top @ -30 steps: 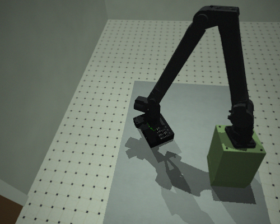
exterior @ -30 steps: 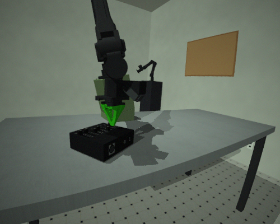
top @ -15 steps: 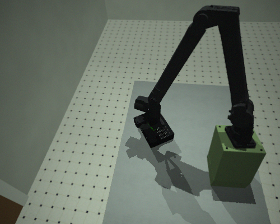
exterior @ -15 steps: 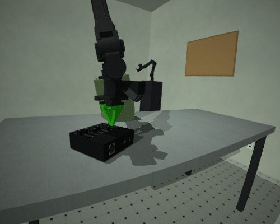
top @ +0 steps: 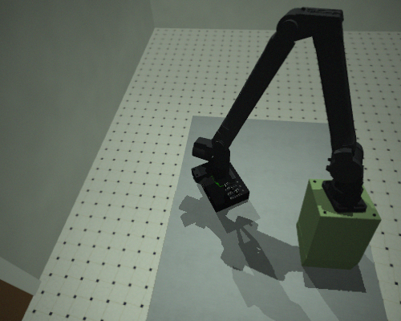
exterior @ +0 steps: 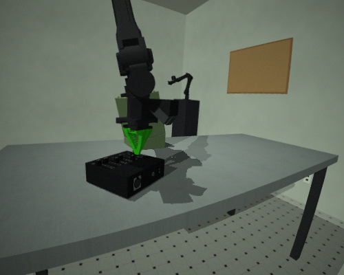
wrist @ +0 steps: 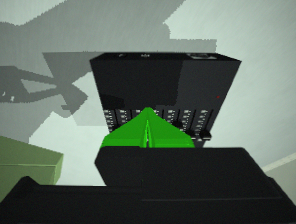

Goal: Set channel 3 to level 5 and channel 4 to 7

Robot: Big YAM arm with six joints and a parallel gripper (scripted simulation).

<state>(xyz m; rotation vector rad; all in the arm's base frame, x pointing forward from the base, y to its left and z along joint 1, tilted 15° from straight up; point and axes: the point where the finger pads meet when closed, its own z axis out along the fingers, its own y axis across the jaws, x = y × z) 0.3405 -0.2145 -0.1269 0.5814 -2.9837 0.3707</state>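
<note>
Now: the channel 3 fader cap 20 mm behind my hand, 10 mm to the right of it and 20 mm below it. Also, from my hand: channel 4 fader cap (30 mm behind, 40 mm to the right, 20 mm below).
</note>
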